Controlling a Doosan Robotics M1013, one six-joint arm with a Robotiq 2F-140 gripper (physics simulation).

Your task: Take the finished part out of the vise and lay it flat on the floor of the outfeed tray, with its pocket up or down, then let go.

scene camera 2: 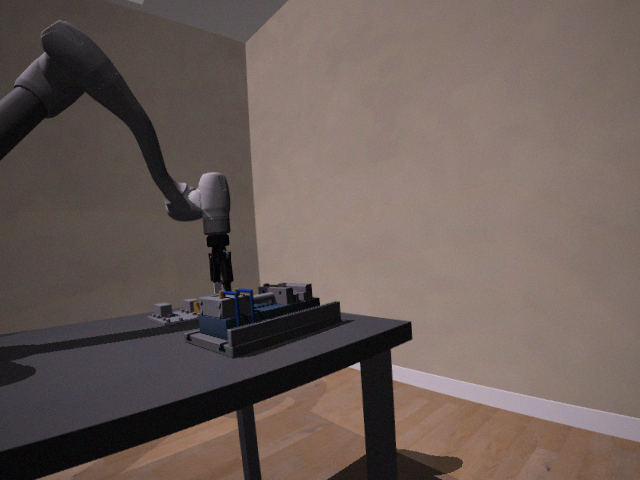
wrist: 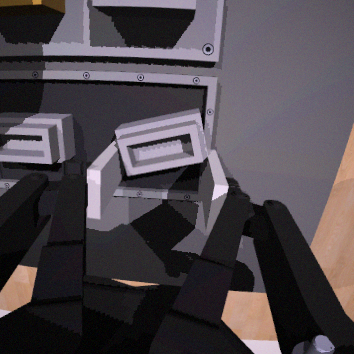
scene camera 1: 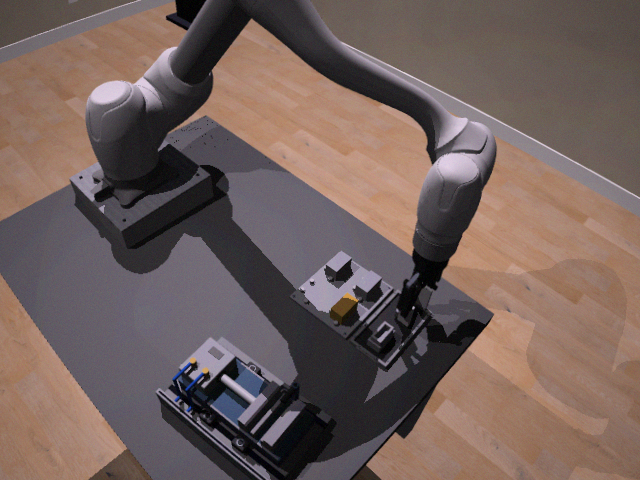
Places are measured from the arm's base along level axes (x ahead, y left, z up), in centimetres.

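Pixels of known places: gripper, fingertip midpoint: (wrist: 163, 161) (scene camera 1: 412, 313); arm's base, link origin: (scene camera 1: 135, 176).
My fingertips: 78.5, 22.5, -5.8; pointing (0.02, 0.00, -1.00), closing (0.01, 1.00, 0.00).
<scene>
For each thing: its top centre in the pictures, then the offset to it from my fingertips, as dx, dy, dz. "spot": a spot on its surface instead.
- finished part, top centre: (wrist: 160, 150) -2.0, -0.2, +3.3
- pocketed part, top centre: (wrist: 15, 144) (scene camera 1: 382, 331) -1.1, -10.5, +2.7
- vise, surface spot: (scene camera 2: 214, 305) spot: -22.7, -46.0, +7.1
- plate, top centre: (scene camera 1: 342, 292) (scene camera 2: 185, 314) -15.9, -6.8, -0.5
- amber block, top centre: (scene camera 1: 344, 304) -11.7, -11.2, +3.0
My gripper (scene camera 1: 408, 316) (scene camera 2: 222, 287) (wrist: 163, 161) is shut on the finished part (wrist: 165, 163), a light grey block with a rectangular pocket that faces the wrist camera. The part sits slantwise between the pale finger pads. It is over the right end of the outfeed tray (scene camera 1: 408, 342) (wrist: 115, 76) in the wrist view, inside the far rim; its height above the tray floor is hard to tell. Another pocketed part (scene camera 1: 381, 336) (wrist: 64, 136) lies in the tray to its left. The vise (scene camera 1: 206, 356) (scene camera 2: 214, 305) stands apart, with a blue body and grey jaws.
A plate (scene camera 1: 317, 297) beside the tray carries two grey blocks (scene camera 1: 338, 266) (scene camera 1: 368, 284) and an amber block (scene camera 1: 343, 308) (wrist: 32, 8). Blue bent pipes (scene camera 1: 196, 384) (scene camera 2: 237, 307) rise at the vise. The table's edge is close beyond the tray.
</scene>
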